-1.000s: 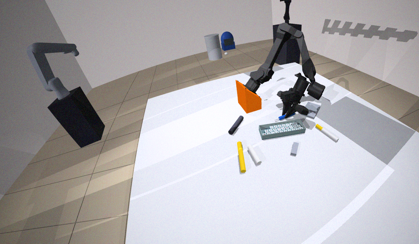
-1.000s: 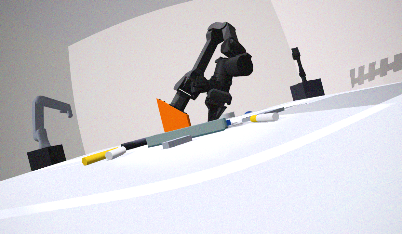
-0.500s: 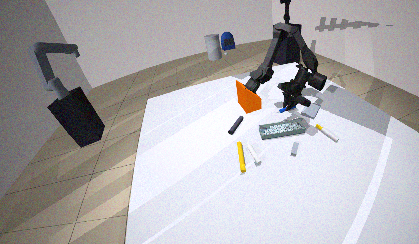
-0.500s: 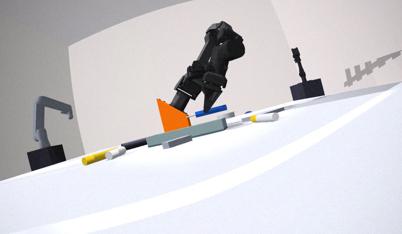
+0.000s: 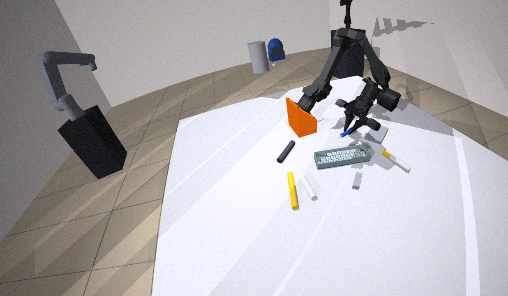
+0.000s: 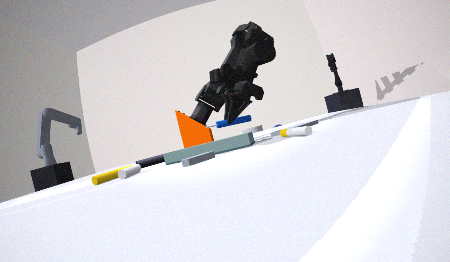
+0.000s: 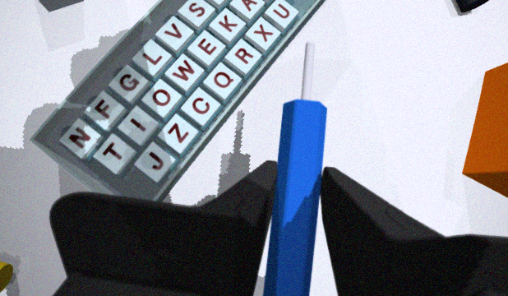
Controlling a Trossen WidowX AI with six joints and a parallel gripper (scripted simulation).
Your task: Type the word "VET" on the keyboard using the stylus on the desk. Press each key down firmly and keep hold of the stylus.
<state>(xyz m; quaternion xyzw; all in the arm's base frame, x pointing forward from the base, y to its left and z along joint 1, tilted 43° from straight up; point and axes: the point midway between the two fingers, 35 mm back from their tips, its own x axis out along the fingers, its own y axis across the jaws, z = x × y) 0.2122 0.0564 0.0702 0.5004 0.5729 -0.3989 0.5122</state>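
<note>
Now: the blue stylus 10 mm to the right of my gripper tip. Round my gripper tip: stylus tip (10 mm ahead, 50 mm to the right); E key (60 mm ahead, 60 mm to the right, 50 mm below); T key (80 mm ahead, 10 mm to the left, 50 mm below).
</note>
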